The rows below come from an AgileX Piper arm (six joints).
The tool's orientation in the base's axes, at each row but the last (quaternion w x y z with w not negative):
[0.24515 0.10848 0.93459 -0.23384]
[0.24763 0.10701 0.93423 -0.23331]
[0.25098 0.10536 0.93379 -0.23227]
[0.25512 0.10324 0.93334 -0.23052]
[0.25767 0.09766 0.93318 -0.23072]
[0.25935 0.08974 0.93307 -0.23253]
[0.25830 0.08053 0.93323 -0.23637]
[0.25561 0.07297 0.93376 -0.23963]
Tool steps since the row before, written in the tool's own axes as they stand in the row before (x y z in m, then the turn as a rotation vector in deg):
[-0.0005 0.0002 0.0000 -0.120 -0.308 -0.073]
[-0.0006 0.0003 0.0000 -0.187 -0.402 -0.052]
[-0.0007 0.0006 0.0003 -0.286 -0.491 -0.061]
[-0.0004 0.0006 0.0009 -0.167 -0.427 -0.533]
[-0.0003 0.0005 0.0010 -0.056 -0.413 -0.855]
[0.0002 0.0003 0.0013 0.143 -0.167 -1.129]
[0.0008 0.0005 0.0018 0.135 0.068 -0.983]
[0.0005 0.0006 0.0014 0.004 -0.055 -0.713]
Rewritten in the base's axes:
[0.0005 0.0001 0.0002 -0.025 -0.242 0.236]
[0.0006 0.0002 0.0002 0.011 -0.339 0.290]
[0.0009 0.0003 -0.0001 0.064 -0.420 0.382]
[0.0009 0.0001 -0.0007 -0.219 -0.128 0.656]
[0.0008 -0.0001 -0.0008 -0.450 0.047 0.837]
[0.0005 -0.0004 -0.0012 -0.669 0.403 0.845]
[0.0003 -0.0004 -0.0020 -0.533 0.538 0.645]
[0.0003 -0.0001 -0.0016 -0.333 0.298 0.558]

